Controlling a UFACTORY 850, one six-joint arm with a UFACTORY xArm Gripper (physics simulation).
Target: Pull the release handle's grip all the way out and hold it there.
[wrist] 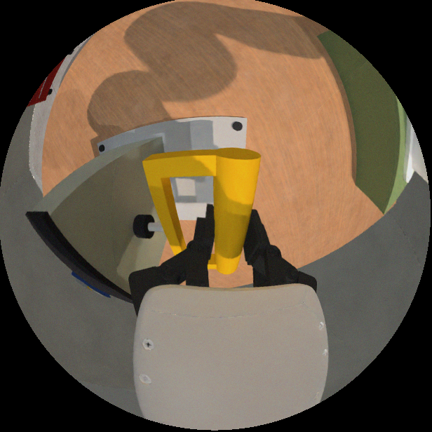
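The release handle's yellow grip [237, 180] is a thick upright bar at the middle of the wrist view, joined to a yellow frame on its left side. Behind it a grey metal bracket [225, 131] with dark screws lies on the wooden table. My gripper [228, 218] is shut on the grip, with one black finger on each side of the thick bar. The left finger passes through the opening of the yellow frame. The fingers hide part of the grip's lower sides.
A grey-beige curved housing [100, 195] with a black edge stands close on the left, beside a black knob [143, 226] on a short rod. A green block [372, 115] is at the right edge of the wooden table [300, 150]. A red item [45, 87] shows at the far left.
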